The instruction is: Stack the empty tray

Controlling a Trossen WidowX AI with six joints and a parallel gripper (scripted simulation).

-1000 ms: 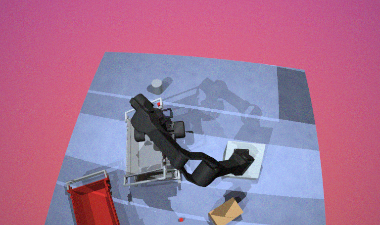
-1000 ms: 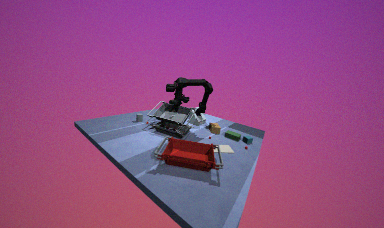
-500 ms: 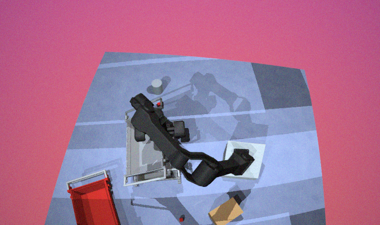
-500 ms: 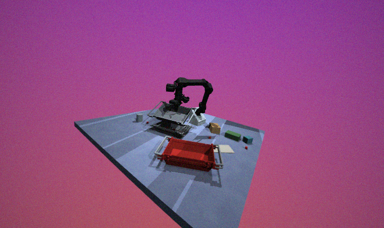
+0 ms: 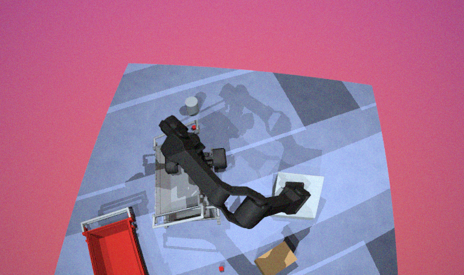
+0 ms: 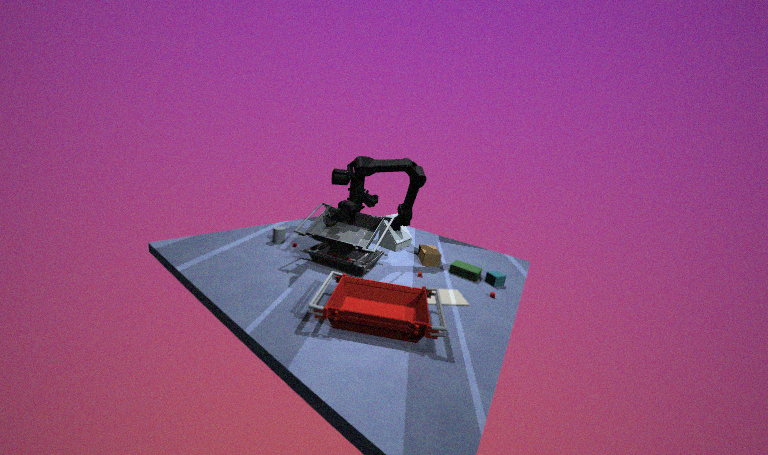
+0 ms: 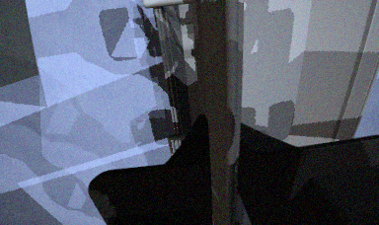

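My gripper tip is 80 mm short of the grey tray, 20 mm to the right of it and 10 mm above it. From my gripper tip the other things lie so: green box: 280 mm behind, 430 mm to the left, 150 mm below; tan box: 280 mm behind, 250 mm to the left, 140 mm below; flat tan sheet: 10 mm behind, 430 mm to the left, 170 mm below.
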